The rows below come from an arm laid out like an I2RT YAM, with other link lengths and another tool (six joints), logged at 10 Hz.
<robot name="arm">
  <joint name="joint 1" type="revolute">
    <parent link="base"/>
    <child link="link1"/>
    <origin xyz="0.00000 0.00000 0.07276"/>
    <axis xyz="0 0 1"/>
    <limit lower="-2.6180" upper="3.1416"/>
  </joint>
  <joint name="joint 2" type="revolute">
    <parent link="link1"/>
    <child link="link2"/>
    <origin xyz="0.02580 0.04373 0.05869" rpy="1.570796 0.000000 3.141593"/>
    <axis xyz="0 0 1"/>
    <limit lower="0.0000" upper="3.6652"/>
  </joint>
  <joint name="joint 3" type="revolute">
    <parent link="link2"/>
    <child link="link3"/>
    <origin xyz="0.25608 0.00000 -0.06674" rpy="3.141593 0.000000 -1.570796"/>
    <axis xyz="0 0 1"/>
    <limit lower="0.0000" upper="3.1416"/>
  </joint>
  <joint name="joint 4" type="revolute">
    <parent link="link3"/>
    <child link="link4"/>
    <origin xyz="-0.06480 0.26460 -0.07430" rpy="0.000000 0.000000 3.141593"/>
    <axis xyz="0 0 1"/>
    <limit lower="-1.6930" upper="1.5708"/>
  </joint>
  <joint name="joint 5" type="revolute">
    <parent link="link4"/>
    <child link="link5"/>
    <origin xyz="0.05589 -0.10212 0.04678" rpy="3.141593 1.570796 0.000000"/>
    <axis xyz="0 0 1"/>
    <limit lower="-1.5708" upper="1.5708"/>
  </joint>
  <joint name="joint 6" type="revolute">
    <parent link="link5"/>
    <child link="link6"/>
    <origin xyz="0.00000 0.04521 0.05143" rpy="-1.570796 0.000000 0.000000"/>
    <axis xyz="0 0 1"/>
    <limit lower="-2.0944" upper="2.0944"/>
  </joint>
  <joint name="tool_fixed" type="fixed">
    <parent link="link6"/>
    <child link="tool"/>
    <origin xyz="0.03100 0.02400 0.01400" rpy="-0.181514 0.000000 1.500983"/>
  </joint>
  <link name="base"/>
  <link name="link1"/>
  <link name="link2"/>
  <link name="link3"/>
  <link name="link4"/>
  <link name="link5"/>
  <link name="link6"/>
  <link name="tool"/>
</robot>
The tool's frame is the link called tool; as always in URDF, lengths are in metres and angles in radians.
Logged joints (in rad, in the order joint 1, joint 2, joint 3, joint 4, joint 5, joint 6), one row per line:
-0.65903 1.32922 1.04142 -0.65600 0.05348 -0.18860
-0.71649 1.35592 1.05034 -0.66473 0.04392 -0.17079
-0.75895 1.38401 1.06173 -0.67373 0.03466 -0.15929
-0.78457 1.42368 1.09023 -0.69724 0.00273 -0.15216
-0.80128 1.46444 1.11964 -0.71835 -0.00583 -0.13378
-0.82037 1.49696 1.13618 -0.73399 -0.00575 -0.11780
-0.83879 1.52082 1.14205 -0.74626 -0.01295 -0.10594
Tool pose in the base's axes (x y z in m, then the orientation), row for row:
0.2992 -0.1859 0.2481 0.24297 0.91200 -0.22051 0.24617
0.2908 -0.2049 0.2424 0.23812 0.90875 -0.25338 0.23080
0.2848 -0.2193 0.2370 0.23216 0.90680 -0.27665 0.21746
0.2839 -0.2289 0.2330 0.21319 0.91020 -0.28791 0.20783
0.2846 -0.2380 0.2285 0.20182 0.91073 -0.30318 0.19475
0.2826 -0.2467 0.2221 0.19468 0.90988 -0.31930 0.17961
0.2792 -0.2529 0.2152 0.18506 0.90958 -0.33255 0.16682
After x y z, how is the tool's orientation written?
As a quaternion, w x y z.
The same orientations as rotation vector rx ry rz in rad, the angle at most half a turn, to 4 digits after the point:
2.4922 -0.6026 0.6727
2.4896 -0.6941 0.6323
2.4920 -0.7603 0.5976
2.5265 -0.7992 0.5769
2.5433 -0.8467 0.5439
2.5507 -0.8951 0.5035
2.5632 -0.9371 0.4701

